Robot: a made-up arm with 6 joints. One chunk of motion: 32 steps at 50 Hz.
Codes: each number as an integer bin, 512 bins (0 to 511) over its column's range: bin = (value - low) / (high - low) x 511, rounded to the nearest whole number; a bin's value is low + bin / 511 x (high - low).
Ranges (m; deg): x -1.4..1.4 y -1.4..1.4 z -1.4..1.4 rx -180..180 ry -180..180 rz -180..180
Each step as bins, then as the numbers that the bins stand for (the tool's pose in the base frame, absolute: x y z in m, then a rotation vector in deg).
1 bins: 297 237 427 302 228 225
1 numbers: 0.2274 -0.1014 0.9397 32.76 -19.37 -21.49
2 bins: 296 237 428 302 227 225
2 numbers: 0.2219 -0.1014 0.9452 32.76 -20.08 -21.49
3 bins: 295 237 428 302 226 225
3 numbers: 0.2164 -0.1014 0.9452 32.76 -20.78 -21.49
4 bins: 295 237 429 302 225 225
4 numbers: 0.2164 -0.1014 0.9507 32.76 -21.49 -21.49
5 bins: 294 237 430 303 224 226
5 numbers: 0.2110 -0.1014 0.9562 33.46 -22.19 -20.78
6 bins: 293 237 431 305 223 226
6 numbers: 0.2055 -0.1014 0.9616 34.87 -22.90 -20.78
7 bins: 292 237 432 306 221 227
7 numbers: 0.2000 -0.1014 0.9671 35.58 -24.31 -20.08
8 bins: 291 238 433 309 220 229
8 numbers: 0.1945 -0.0959 0.9726 37.69 -25.01 -18.67
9 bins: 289 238 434 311 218 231
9 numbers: 0.1836 -0.0959 0.9781 39.10 -26.42 -17.26
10 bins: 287 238 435 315 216 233
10 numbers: 0.1726 -0.0959 0.9836 41.92 -27.83 -15.85
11 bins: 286 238 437 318 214 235
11 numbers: 0.1671 -0.0959 0.9945 44.03 -29.24 -14.44
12 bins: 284 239 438 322 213 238
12 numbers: 0.1562 -0.0904 1.0000 46.85 -29.94 -12.33
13 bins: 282 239 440 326 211 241
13 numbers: 0.1452 -0.0904 1.0110 49.67 -31.35 -10.22
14 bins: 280 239 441 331 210 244
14 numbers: 0.1342 -0.0904 1.0164 53.19 -32.05 -8.10
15 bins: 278 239 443 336 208 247
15 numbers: 0.1233 -0.0904 1.0274 56.71 -33.46 -5.99
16 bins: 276 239 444 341 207 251
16 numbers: 0.1123 -0.0904 1.0329 60.23 -34.17 -3.17
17 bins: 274 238 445 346 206 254
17 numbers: 0.1014 -0.0959 1.0384 63.76 -34.87 -1.06
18 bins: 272 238 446 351 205 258
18 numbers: 0.0904 -0.0959 1.0438 67.28 -35.58 1.76
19 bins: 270 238 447 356 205 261
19 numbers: 0.0795 -0.0959 1.0493 70.80 -35.58 3.87
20 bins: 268 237 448 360 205 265
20 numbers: 0.0685 -0.1014 1.0548 73.62 -35.58 6.69
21 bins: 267 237 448 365 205 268
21 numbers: 0.0630 -0.1014 1.0548 77.14 -35.58 8.81
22 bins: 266 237 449 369 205 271
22 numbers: 0.0575 -0.1014 1.0603 79.96 -35.58 10.92
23 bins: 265 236 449 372 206 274
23 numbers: 0.0521 -0.1068 1.0603 82.07 -34.87 13.03
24 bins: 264 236 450 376 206 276
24 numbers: 0.0466 -0.1068 1.0658 84.89 -34.87 14.44
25 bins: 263 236 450 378 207 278
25 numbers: 0.0411 -0.1068 1.0658 86.30 -34.17 15.85
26 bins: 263 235 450 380 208 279
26 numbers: 0.0411 -0.1123 1.0658 87.71 -33.46 16.56
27 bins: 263 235 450 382 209 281
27 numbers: 0.0411 -0.1123 1.0658 89.12 -32.76 17.96
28 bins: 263 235 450 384 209 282
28 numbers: 0.0411 -0.1123 1.0658 90.53 -32.76 18.67
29 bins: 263 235 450 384 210 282
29 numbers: 0.0411 -0.1123 1.0658 90.53 -32.05 18.67
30 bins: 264 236 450 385 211 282
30 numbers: 0.0466 -0.1068 1.0658 91.23 -31.35 18.67
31 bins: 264 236 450 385 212 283
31 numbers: 0.0466 -0.1068 1.0658 91.23 -30.65 19.37
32 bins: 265 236 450 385 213 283
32 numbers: 0.0521 -0.1068 1.0658 91.23 -29.94 19.37
